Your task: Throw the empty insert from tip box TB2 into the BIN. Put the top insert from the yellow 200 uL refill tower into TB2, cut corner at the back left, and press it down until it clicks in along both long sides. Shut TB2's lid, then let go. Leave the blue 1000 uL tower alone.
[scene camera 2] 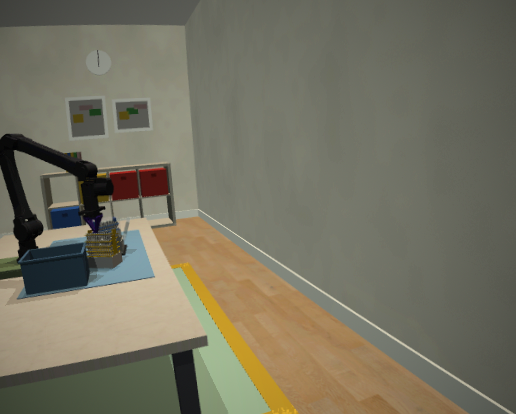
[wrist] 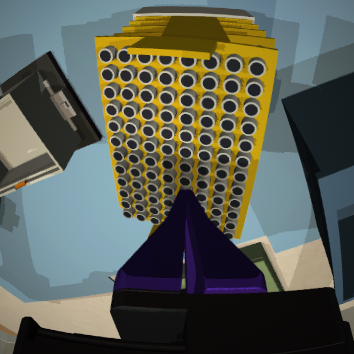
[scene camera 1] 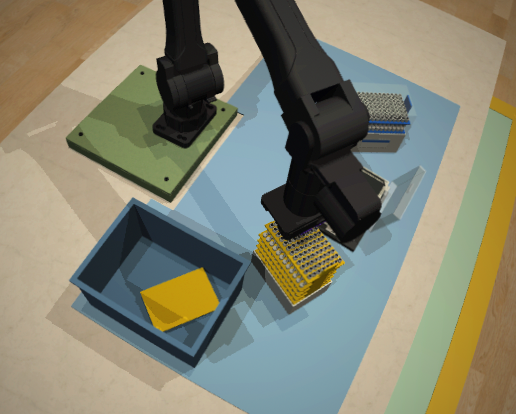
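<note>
My gripper (scene camera 2: 95, 230) (wrist: 184, 197) is shut and empty, its purple fingertips together over the near end, in the wrist view, of the yellow 200 uL refill tower (scene camera 1: 300, 262) (scene camera 2: 102, 245) (wrist: 186, 120). Whether they touch it I cannot tell. The tower's top insert, full of tips, sits slightly askew on the stack. Tip box TB2 (scene camera 1: 375, 181) (wrist: 30, 125) stands beside it with its clear lid (scene camera 1: 406, 194) open; the arm partly hides it in scene camera 1. No insert shows in its visible part. A yellow insert (scene camera 1: 182, 299) lies in the BIN (scene camera 1: 185, 236) (scene camera 2: 55, 272) (wrist: 325, 120).
The blue 1000 uL tower (scene camera 1: 384, 109) stands at the back right of the blue mat (scene camera 1: 300, 360), partly behind the arm. The BIN's wall is close beside the yellow tower. The arm's base stands on a green board (scene camera 1: 115, 130).
</note>
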